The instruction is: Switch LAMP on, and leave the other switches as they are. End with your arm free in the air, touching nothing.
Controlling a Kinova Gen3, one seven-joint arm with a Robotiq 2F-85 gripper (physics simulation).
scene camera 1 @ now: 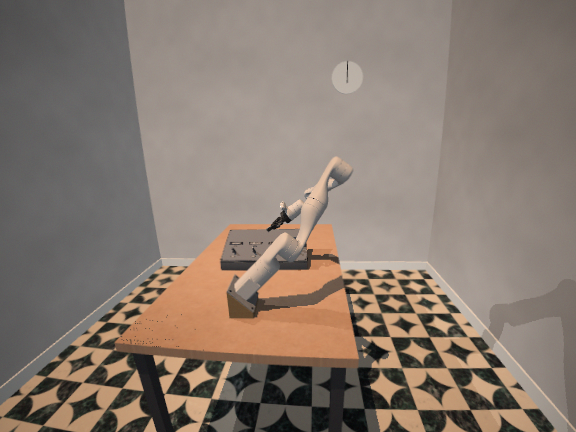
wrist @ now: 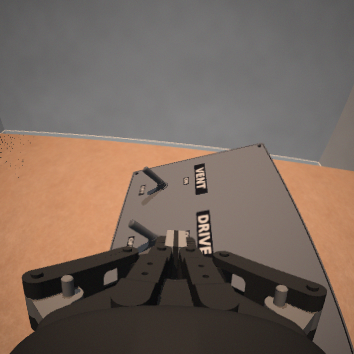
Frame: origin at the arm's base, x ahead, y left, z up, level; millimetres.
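Seen in the pictures: gripper, between the fingertips: (scene camera 1: 267, 230) (wrist: 175, 241); arm's base, origin of its link: (scene camera 1: 242, 290).
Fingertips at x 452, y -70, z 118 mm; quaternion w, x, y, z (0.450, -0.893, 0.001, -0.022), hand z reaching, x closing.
Observation:
Pixels of each thing's top centre, then the offset from my fingertips to it. Level surfaces: height alone.
- VENT lever, centre of its top: (wrist: 153, 167) (scene camera 1: 232, 246) 36 mm back, 201 mm left, 80 mm down
- DRIVE lever, centre of its top: (wrist: 142, 222) (scene camera 1: 253, 246) 39 mm back, 81 mm left, 80 mm down
- wooden table, height of its surface: 207 mm down
A grey switch panel (scene camera 1: 244, 235) (wrist: 250, 200) lies on the table. The VENT lever (wrist: 154, 177) (scene camera 1: 234, 251) and the DRIVE lever (wrist: 142, 230) (scene camera 1: 254, 251) both lean towards their OFF labels in the wrist view. The LAMP label and its lever cannot be made out in either view; the arm covers the right part of the panel in the scene view, and the gripper covers the lower part of the wrist view. My gripper (scene camera 1: 270, 229) (wrist: 175, 241) is shut and empty, in the air above the panel, apart from the levers as far as I can see.
The wooden table (scene camera 1: 190, 320) carries the panel at its far end and the arm's wedge-shaped base (scene camera 1: 241, 306) nearer the camera. The white arm (scene camera 1: 312, 207) arches over the panel's right side. A round clock (scene camera 1: 347, 77) hangs on the back wall.

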